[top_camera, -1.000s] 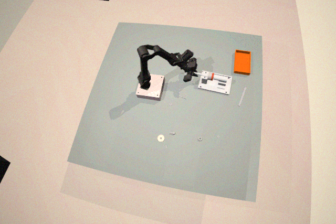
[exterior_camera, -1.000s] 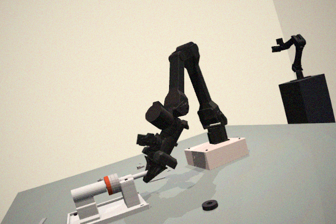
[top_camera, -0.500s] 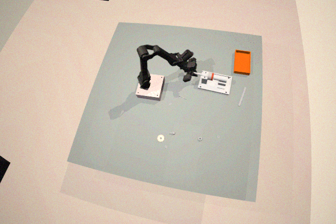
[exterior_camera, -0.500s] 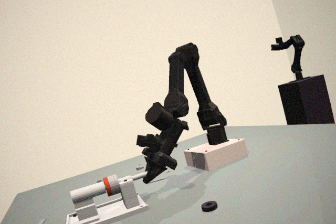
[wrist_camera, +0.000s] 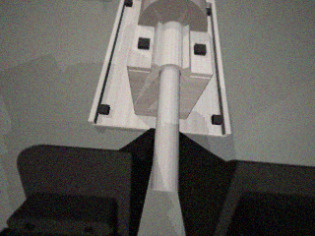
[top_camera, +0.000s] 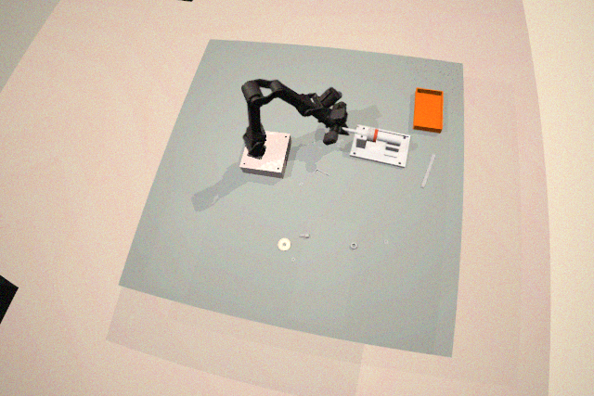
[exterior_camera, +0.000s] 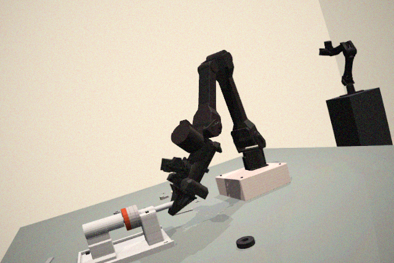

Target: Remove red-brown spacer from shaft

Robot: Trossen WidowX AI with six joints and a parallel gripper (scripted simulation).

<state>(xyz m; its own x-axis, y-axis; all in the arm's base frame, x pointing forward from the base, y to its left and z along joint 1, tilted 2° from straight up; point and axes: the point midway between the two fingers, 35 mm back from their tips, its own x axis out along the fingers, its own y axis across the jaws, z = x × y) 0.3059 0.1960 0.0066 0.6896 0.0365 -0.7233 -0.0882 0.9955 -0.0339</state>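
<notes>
Right now the grey shaft is 60 mm ahead of my gripper tip and 20 mm above it. The rest, counted from my gripper tip: black ring (200 mm to the left, 120 mm behind, 50 mm below); then orange-red spacer (110 mm ahead, 20 mm above, 10 mm to the left); then grey spacer (90 mm ahead, 20 mm above, 10 mm to the left).
</notes>
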